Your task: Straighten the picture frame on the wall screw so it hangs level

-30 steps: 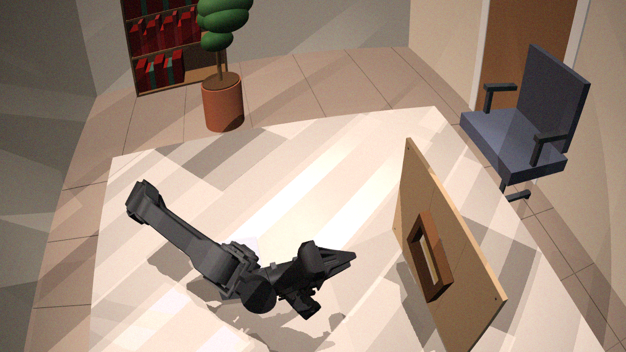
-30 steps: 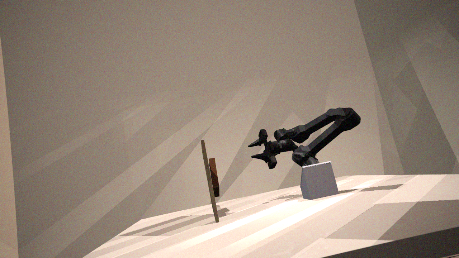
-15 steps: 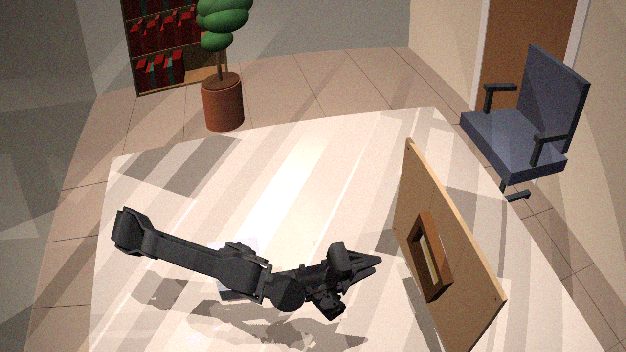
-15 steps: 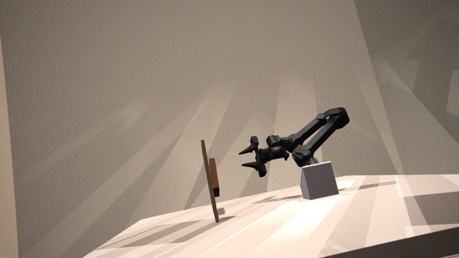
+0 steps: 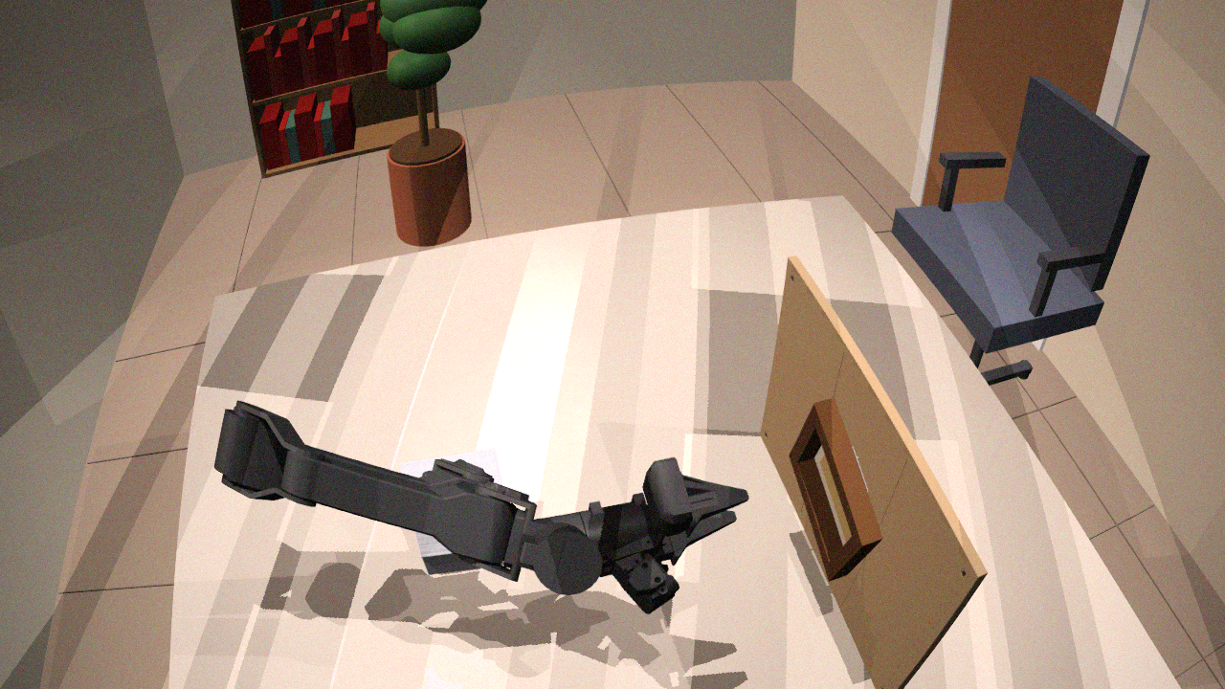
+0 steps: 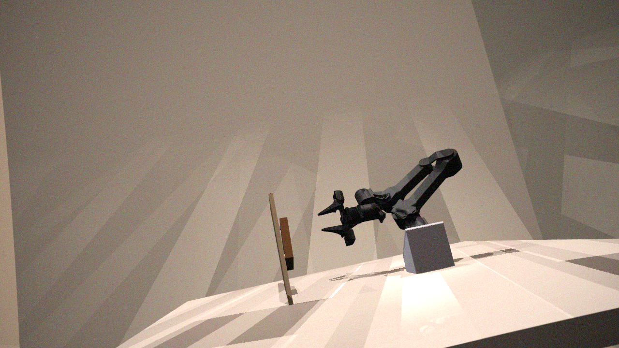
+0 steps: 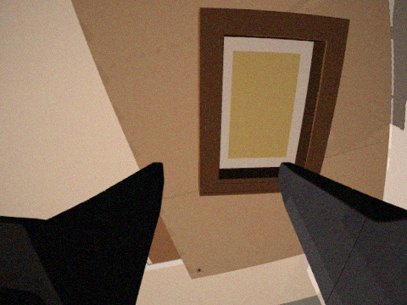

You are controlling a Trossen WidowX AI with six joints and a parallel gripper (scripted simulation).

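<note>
My gripper tip is 130 mm short of the picture frame, 50 mm above it and 20 mm to the right of it. From my gripper tip the other things lie so: board wall 140 mm ahead, 50 mm below, 20 mm to the left.
</note>
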